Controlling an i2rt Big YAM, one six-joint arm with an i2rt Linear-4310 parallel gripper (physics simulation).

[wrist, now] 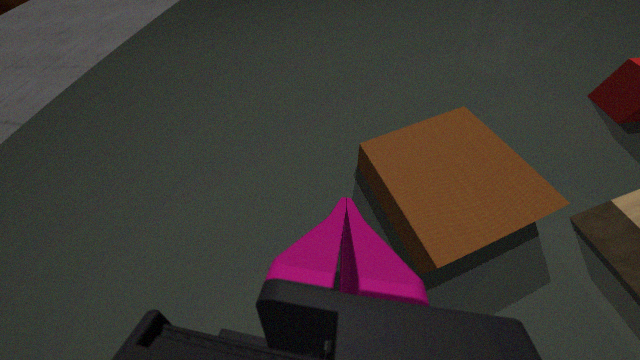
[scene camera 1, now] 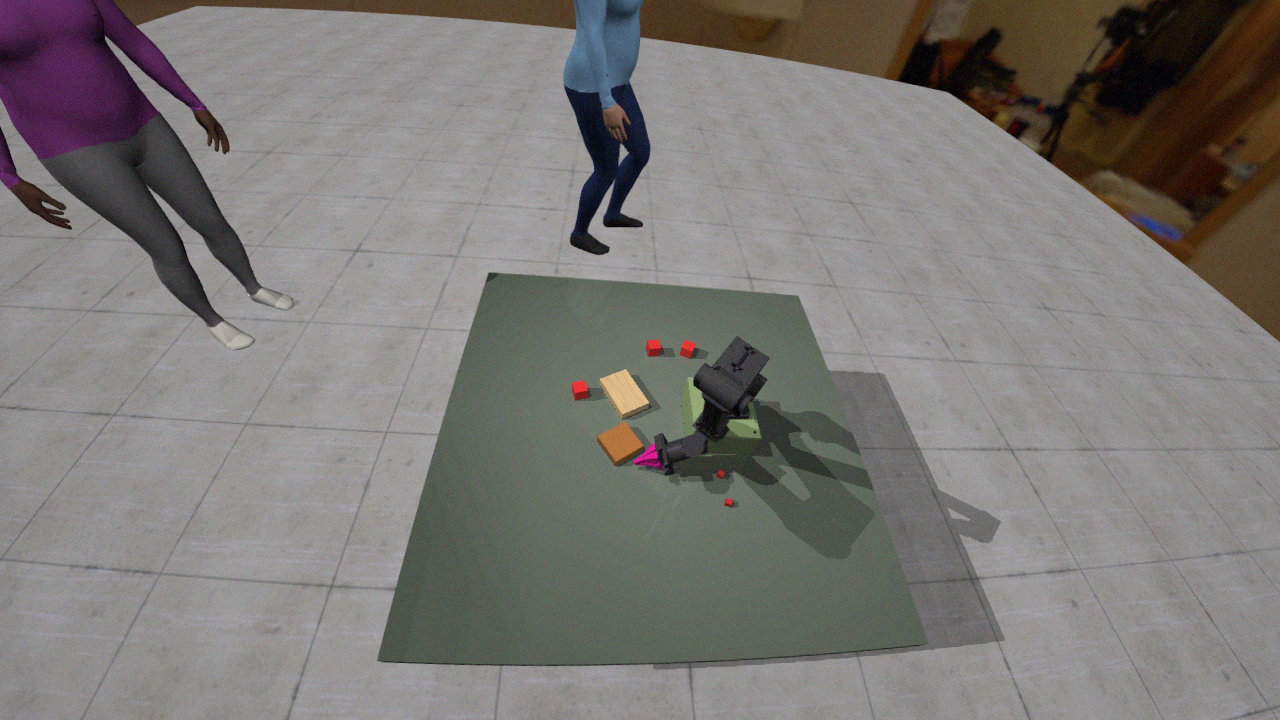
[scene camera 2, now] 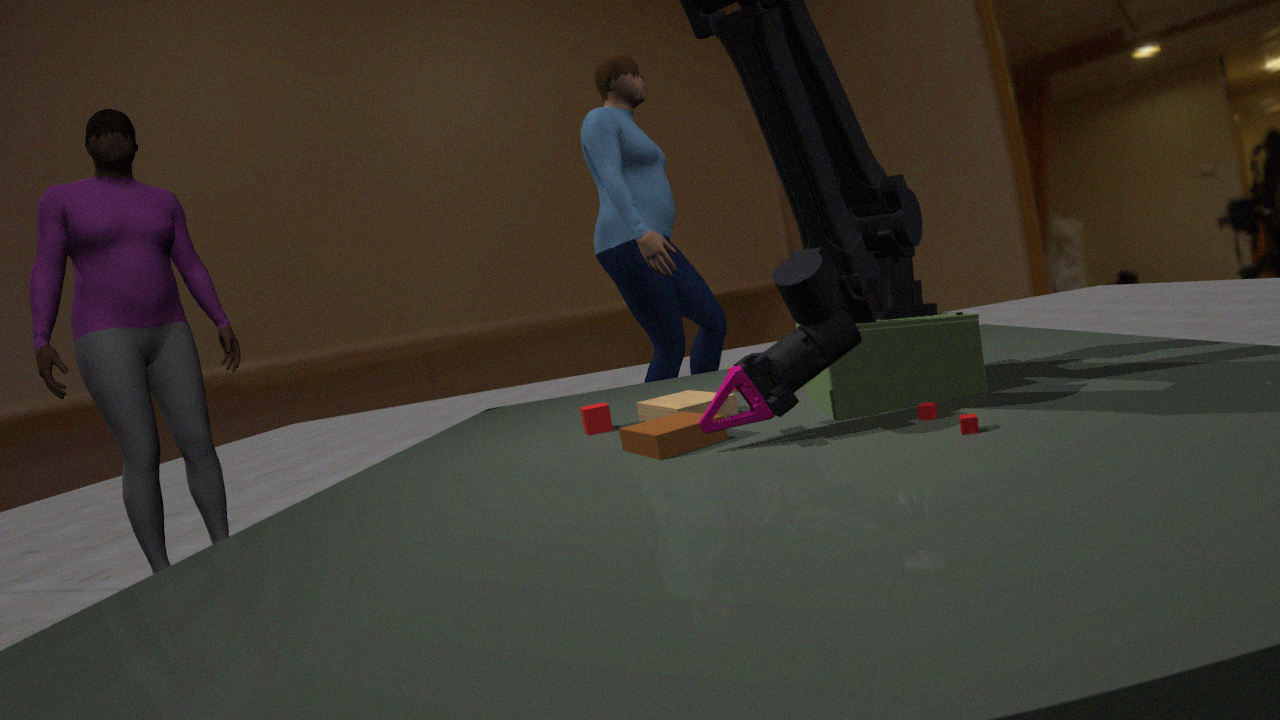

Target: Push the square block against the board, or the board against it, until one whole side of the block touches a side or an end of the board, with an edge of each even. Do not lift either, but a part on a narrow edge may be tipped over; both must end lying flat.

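Where they show: gripper, between the fingertips: (wrist: 345,205) (scene camera 1: 634,463) (scene camera 2: 701,428); arm's base, origin of its link: (scene camera 2: 892,317).
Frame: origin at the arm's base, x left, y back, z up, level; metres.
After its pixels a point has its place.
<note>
The orange-brown square block (scene camera 1: 620,443) {x 0.072, y -0.335, z -0.075 m} (scene camera 2: 673,434) {x 0.119, y -0.334, z -0.080 m} (wrist: 460,185) {x 0.063, y -0.322, z -0.075 m} lies flat on the table. The pale wooden board (scene camera 1: 623,393) {x -0.103, y -0.306, z -0.075 m} (scene camera 2: 684,402) {x -0.075, y -0.304, z -0.075 m} (wrist: 631,207) {x -0.036, y -0.314, z -0.075 m} lies flat behind it, and a narrow gap shows between the two in the scene camera 1 and wrist views. In the wrist view part of the board shows at the right edge. My gripper (scene camera 1: 636,462) {x 0.137, y -0.303, z -0.075 m} (scene camera 2: 705,429) {x 0.137, y -0.303, z -0.075 m} (wrist: 345,205) {x 0.137, y -0.303, z -0.075 m} has magenta fingers and is shut with nothing between them. Its tips are low, close beside the block's side nearer the arm's base; whether they touch it I cannot tell.
A red cube (scene camera 1: 580,390) {x -0.113, y -0.440, z -0.064 m} (scene camera 2: 596,419) {x -0.109, y -0.439, z -0.082 m} (wrist: 620,95) {x -0.109, y -0.435, z -0.087 m} stands left of the board. Two red cubes (scene camera 1: 653,347) {x -0.282, y -0.182, z -0.064 m} (scene camera 1: 687,349) {x -0.271, y -0.062, z -0.066 m} stand behind the board. Two small red cubes (scene camera 1: 720,474) {x 0.188, y -0.058, z -0.088 m} (scene camera 1: 729,502) {x 0.272, y -0.054, z -0.088 m} (scene camera 2: 928,411) {x 0.192, y -0.058, z -0.094 m} (scene camera 2: 969,423) {x 0.277, y -0.057, z -0.093 m} lie near the green base box (scene camera 1: 750,436) {x 0.118, y 0.028, z -0.004 m} (scene camera 2: 908,367) {x 0.115, y -0.039, z -0.055 m} under the arm.
</note>
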